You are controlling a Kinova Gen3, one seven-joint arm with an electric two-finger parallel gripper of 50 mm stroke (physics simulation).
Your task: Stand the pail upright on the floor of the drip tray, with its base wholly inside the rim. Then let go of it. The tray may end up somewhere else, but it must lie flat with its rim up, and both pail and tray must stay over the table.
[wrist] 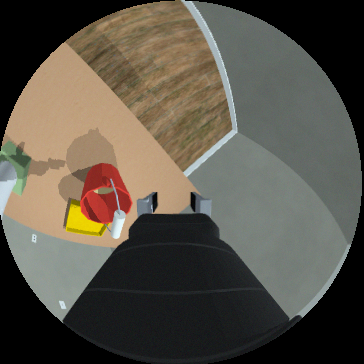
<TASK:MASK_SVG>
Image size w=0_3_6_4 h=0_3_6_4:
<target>gripper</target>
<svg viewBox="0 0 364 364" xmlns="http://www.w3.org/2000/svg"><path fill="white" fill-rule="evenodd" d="M62 319L63 324L84 339L114 353L146 361L182 363L213 359L242 350L274 333L288 322L289 317L231 246L219 239L219 228L210 218L211 200L209 198L203 198L195 191L190 191L190 206L195 213L152 213L157 207L157 191L152 191L144 198L136 199L137 218L128 228L128 238L112 251Z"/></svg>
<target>red pail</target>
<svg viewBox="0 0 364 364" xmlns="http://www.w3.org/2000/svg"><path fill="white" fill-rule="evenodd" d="M101 162L93 165L86 174L80 197L80 211L87 219L104 223L108 231L110 231L111 237L118 238L125 214L129 212L132 201L118 170L109 163Z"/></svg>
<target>yellow drip tray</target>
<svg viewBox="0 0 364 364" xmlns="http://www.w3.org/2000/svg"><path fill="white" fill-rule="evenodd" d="M71 199L65 231L101 236L106 229L105 224L108 226L110 222L104 224L87 219L80 211L80 201Z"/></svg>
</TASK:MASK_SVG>
